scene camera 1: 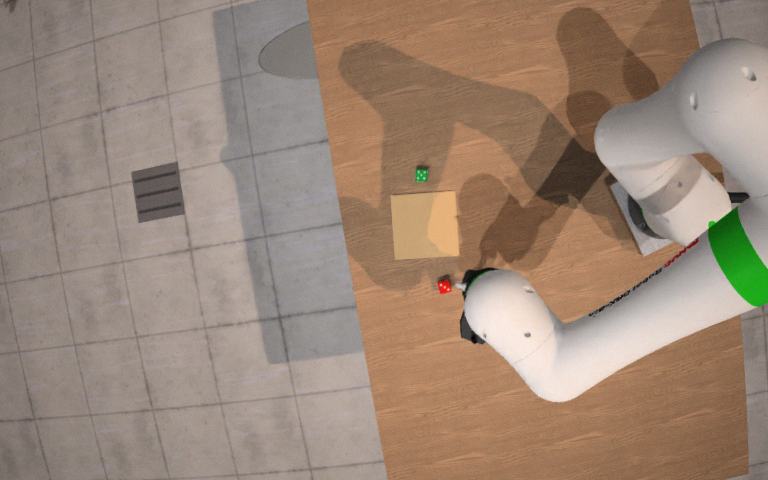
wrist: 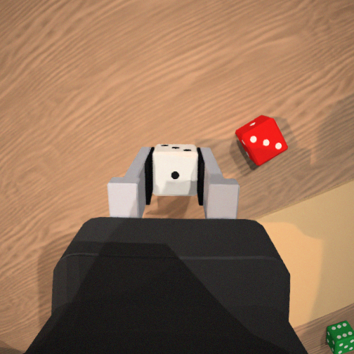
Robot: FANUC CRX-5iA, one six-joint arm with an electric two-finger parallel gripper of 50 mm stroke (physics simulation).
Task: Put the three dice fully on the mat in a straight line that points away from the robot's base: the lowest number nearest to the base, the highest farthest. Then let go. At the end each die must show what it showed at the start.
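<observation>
My gripper (wrist: 175, 164) is shut on the white die (wrist: 175, 165), its pads on two opposite sides. The die's upper face shows one pip, and it is held a little above the table, with shadow below it. In the scene view the arm hides it. The red die (scene camera 1: 444, 286) (wrist: 261, 141) lies beside the gripper, turned at an angle, three pips up, off the mat. The yellow mat (scene camera 1: 410, 226) (wrist: 342, 225) carries no die. The green die (scene camera 1: 421, 174) (wrist: 340, 337) lies off the mat's far side from the red die, five pips up in the scene view.
The arm (scene camera 1: 640, 316) reaches over the wooden table (scene camera 1: 509, 430) from the right of the scene view. The table's left edge runs close beyond the mat. The red die is close to the gripper's finger on the mat side. Arm shadows fall across the mat.
</observation>
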